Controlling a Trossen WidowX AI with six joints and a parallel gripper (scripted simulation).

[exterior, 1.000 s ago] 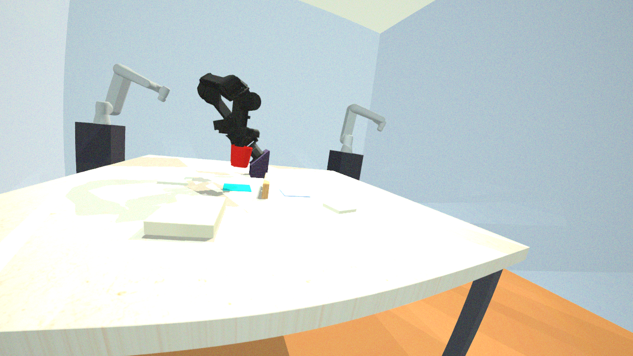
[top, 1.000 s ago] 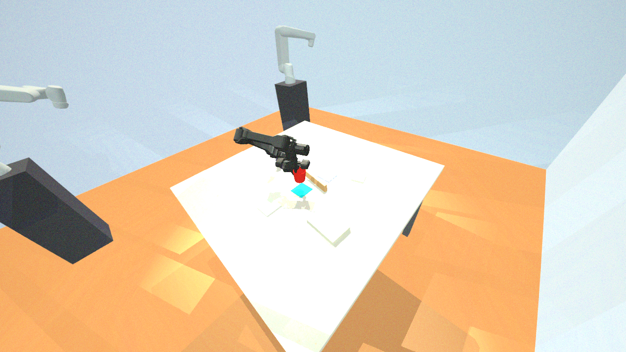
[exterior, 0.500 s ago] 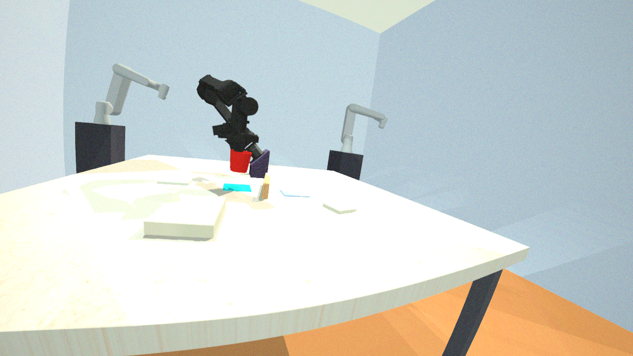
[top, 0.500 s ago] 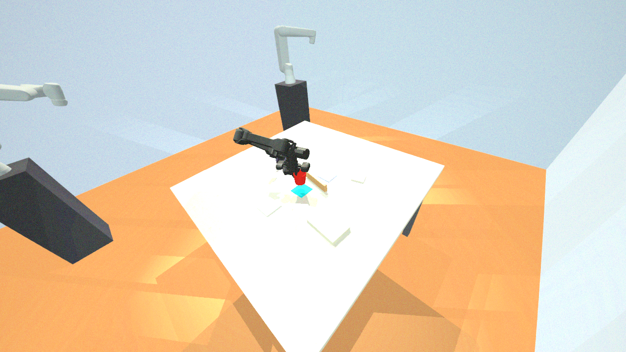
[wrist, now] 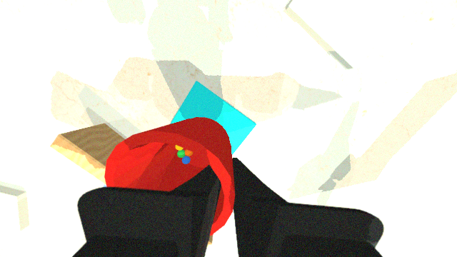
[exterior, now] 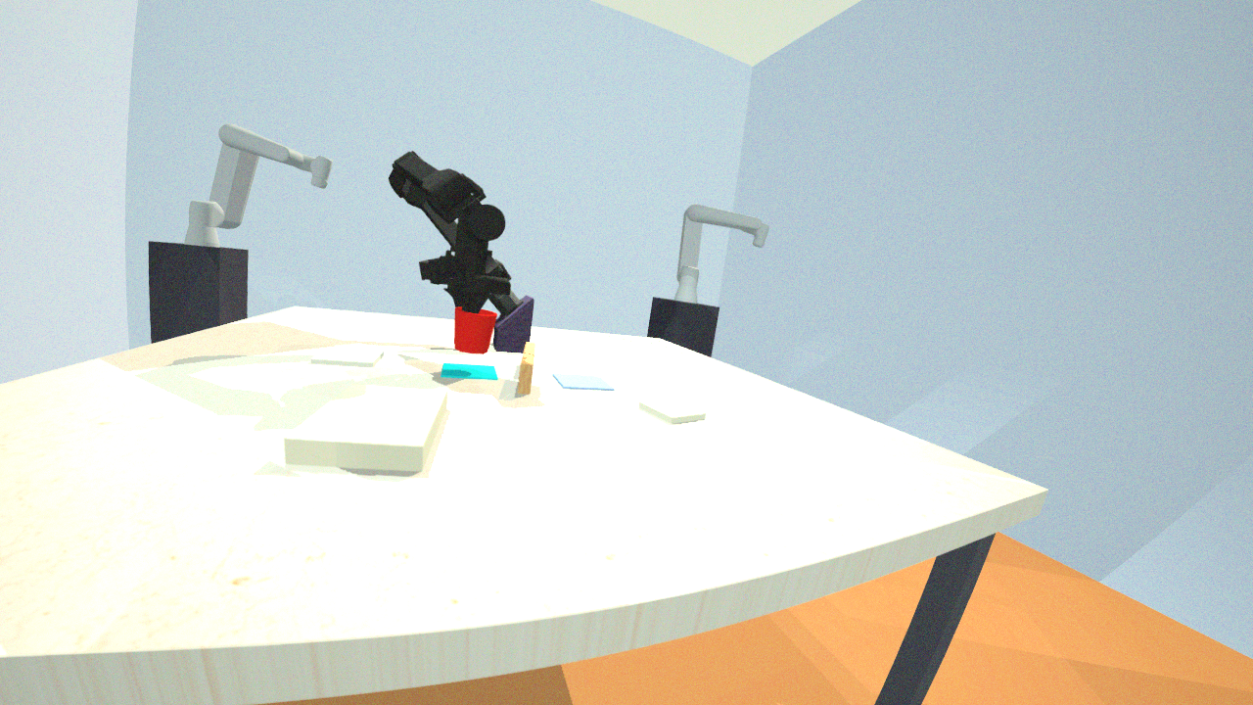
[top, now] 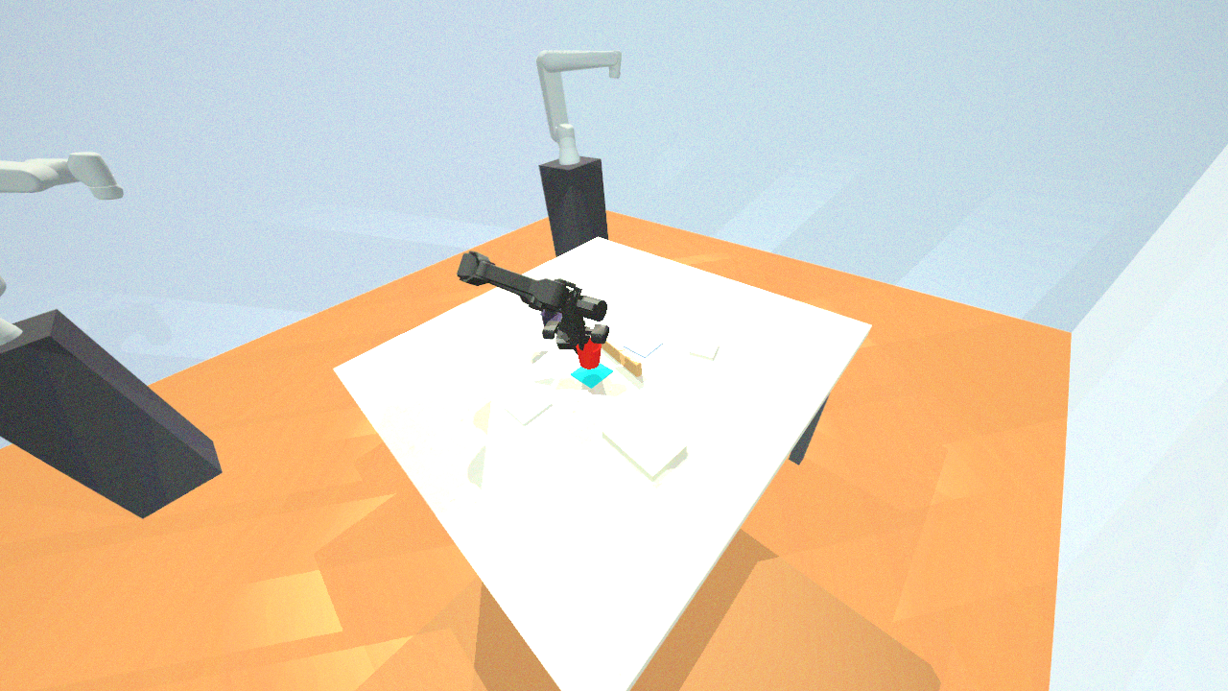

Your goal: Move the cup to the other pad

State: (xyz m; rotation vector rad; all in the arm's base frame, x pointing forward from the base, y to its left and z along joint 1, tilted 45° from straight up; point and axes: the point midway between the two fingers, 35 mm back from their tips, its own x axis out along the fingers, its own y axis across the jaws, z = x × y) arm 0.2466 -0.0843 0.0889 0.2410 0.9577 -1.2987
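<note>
Right now my gripper tip is 3 cm short of the cyan pad, 1 cm to the right of it and 8 cm above it. Also, from my gripper tip: red cup: 3 cm ahead, 1 cm to the left; pale blue pad: 7 cm ahead, 22 cm to the left, 8 cm below; wooden bar: 5 cm ahead, 11 cm to the left, 6 cm below.
</note>
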